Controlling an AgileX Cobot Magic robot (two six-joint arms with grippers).
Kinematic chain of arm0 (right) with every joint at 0, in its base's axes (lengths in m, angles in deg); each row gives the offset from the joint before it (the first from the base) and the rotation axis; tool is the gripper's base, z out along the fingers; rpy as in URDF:
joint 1: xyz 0 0 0.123 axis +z
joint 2: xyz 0 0 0 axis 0.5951 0.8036 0
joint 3: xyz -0.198 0.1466 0.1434 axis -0.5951 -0.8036 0
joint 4: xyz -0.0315 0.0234 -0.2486 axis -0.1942 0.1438 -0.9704
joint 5: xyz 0 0 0 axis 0.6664 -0.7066 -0.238
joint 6: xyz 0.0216 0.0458 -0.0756 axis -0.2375 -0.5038 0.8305
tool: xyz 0 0 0 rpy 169.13 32.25 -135.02
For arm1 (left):
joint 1: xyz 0 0 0.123 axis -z
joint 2: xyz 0 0 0 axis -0.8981 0.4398 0
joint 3: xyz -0.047 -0.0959 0.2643 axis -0.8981 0.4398 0
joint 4: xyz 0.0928 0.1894 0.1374 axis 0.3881 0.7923 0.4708
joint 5: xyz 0 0 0 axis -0.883 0.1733 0.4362
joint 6: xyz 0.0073 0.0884 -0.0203 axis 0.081 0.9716 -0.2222
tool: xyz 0 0 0 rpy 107.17 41.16 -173.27
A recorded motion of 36 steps. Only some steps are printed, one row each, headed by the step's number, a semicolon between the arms.
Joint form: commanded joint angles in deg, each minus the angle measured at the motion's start. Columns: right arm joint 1, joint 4, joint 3, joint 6, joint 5, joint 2; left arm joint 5, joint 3, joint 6, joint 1, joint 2, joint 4.
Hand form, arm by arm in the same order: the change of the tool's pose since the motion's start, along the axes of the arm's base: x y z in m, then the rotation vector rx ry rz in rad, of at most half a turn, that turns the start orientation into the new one. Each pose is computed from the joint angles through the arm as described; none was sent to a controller.
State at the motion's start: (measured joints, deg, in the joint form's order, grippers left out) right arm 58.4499 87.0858 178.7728 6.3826 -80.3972 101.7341; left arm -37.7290 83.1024 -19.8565 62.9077 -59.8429 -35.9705
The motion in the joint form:
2: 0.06 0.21 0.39 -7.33 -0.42 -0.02; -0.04 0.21 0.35 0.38 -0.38 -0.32
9: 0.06 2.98 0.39 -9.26 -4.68 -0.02; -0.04 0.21 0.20 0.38 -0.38 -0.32
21: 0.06 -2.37 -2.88 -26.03 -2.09 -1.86; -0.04 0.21 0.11 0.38 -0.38 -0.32
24: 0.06 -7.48 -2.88 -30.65 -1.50 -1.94; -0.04 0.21 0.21 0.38 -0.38 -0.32
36: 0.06 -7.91 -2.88 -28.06 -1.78 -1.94; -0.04 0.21 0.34 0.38 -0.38 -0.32
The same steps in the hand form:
2: 0.0003 0.0009 0.0018 0.0327 0.0257 -0.1219; -0.0004 -0.0004 -0.0008 0.0006 -0.0038 -0.0074
9: -0.0071 0.0022 0.0006 0.0511 0.1192 -0.1672; -0.0004 -0.0004 -0.0008 -0.0020 -0.0037 -0.0072
21: -0.0118 -0.0070 0.0004 0.0437 0.1113 -0.4144; -0.0004 -0.0004 -0.0008 -0.0036 -0.0037 -0.0071
24: -0.0088 -0.0124 0.0011 0.0009 0.0689 -0.4532; -0.0004 -0.0004 -0.0008 -0.0019 -0.0037 -0.0072
36: -0.0090 -0.0130 0.0010 -0.0182 0.0631 -0.4064; -0.0004 -0.0004 -0.0008 0.0004 -0.0038 -0.0074

